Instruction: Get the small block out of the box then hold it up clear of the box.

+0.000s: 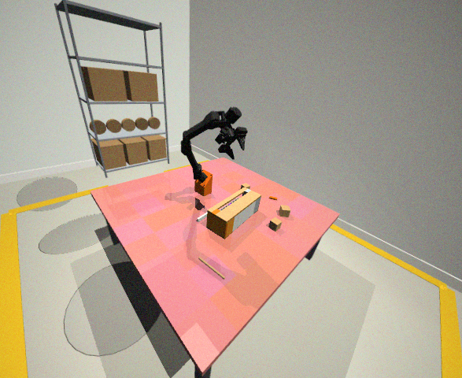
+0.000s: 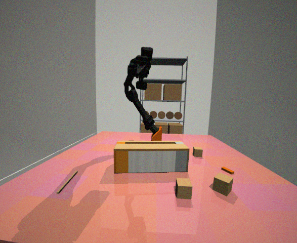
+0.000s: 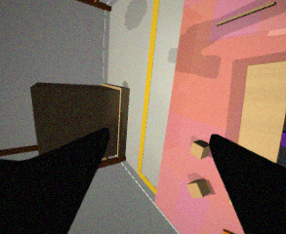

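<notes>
Now: gripper tip 70 mm past the box, 60 mm to the right of it and 400 mm above it. From my gripper tip the other things lie so: wooden stick 200 mm ahead, 260 mm to the right, 460 mm below; then flat orange piece 60 mm behind, 490 mm to the left, 450 mm below.
</notes>
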